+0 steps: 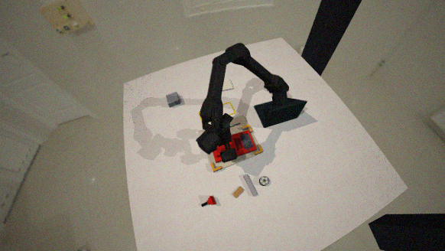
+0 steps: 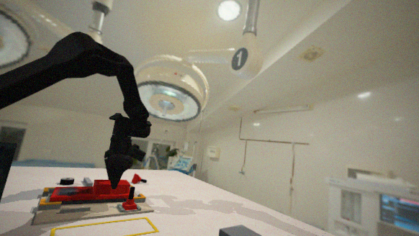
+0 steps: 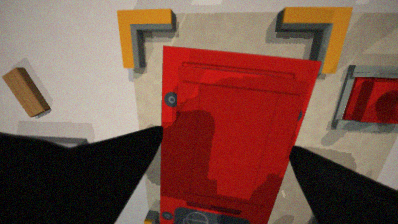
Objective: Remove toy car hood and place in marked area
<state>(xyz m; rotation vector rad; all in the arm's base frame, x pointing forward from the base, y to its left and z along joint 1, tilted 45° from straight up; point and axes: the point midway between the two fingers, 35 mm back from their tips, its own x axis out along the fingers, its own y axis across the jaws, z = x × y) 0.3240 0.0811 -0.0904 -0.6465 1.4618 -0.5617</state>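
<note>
Right now my gripper tip is right at the red hood. Also, from my gripper tip: cream tile 40 cm to the right, 11 cm behind, 4 cm below; tan block 21 cm to the left, 4 cm below, 1 cm behind; grey bar 19 cm to the left, 7 cm behind, 3 cm below.
</note>
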